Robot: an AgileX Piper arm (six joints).
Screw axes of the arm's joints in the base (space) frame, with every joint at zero. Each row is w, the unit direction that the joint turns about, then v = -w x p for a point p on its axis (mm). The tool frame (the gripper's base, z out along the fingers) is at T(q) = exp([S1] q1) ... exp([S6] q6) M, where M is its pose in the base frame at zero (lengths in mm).
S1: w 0 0 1 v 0 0 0
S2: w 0 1 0 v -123 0 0
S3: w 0 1 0 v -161.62 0 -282.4
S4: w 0.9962 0 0.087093 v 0 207.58 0
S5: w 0 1 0 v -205.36 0 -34.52
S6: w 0.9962 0 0.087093 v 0 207.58 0
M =
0.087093 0 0.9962 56.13
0 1 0 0
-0.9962 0 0.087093 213.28
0 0 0 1
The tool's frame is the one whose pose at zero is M.
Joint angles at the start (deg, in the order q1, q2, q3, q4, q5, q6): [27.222 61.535 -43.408 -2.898 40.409 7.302]
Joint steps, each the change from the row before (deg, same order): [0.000 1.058 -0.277 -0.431 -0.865 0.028]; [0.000 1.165 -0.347 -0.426 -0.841 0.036]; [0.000 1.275 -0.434 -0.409 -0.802 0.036]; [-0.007 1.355 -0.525 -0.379 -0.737 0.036]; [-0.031 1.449 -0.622 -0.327 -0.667 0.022]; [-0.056 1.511 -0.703 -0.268 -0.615 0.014]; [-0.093 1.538 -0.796 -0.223 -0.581 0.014]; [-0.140 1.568 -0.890 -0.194 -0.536 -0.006]
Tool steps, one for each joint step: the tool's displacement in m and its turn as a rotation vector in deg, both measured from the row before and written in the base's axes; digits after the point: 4 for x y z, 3 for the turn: [0.0042 0.0017 -0.0015 -0.310 -0.253 0.124]; [0.0046 0.0019 -0.0016 -0.326 -0.193 0.127]; [0.0049 0.0022 -0.0017 -0.337 -0.129 0.131]; [0.0052 0.0023 -0.0017 -0.334 -0.067 0.122]; [0.0055 0.0024 -0.0018 -0.326 0.013 0.098]; [0.0058 0.0025 -0.0019 -0.294 0.068 0.065]; [0.0060 0.0025 -0.0017 -0.240 0.060 0.017]; [0.0063 0.0024 -0.0016 -0.217 0.052 -0.023]
